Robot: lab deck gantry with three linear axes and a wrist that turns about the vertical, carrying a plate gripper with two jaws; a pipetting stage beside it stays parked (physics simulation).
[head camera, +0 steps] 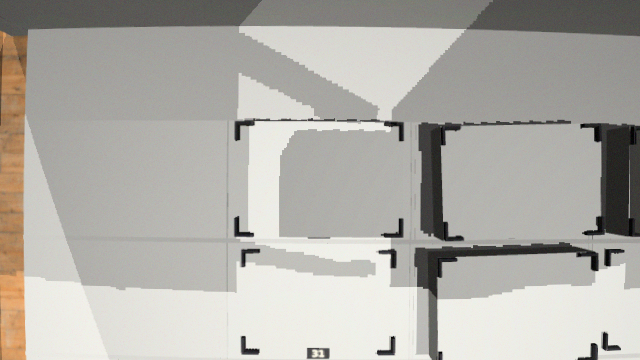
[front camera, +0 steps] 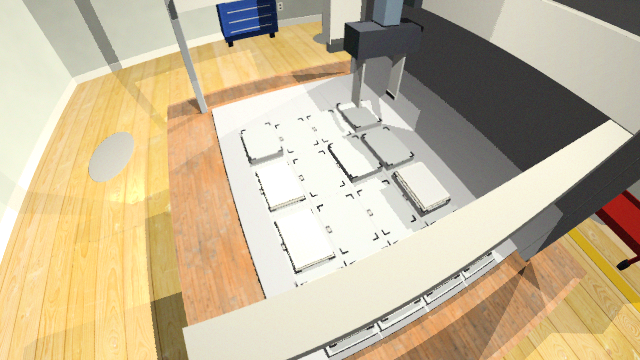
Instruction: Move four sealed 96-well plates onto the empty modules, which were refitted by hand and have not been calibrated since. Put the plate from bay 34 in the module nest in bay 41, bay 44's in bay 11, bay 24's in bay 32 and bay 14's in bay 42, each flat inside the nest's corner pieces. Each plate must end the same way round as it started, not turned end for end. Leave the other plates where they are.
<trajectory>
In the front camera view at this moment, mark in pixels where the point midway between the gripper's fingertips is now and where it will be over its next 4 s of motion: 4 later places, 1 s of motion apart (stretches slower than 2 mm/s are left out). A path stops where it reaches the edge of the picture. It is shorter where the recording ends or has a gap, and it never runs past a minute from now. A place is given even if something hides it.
The gripper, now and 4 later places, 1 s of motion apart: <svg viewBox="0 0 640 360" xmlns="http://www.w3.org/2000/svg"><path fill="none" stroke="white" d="M374 100L413 139L372 155L259 131L264 142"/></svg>
</trajectory>
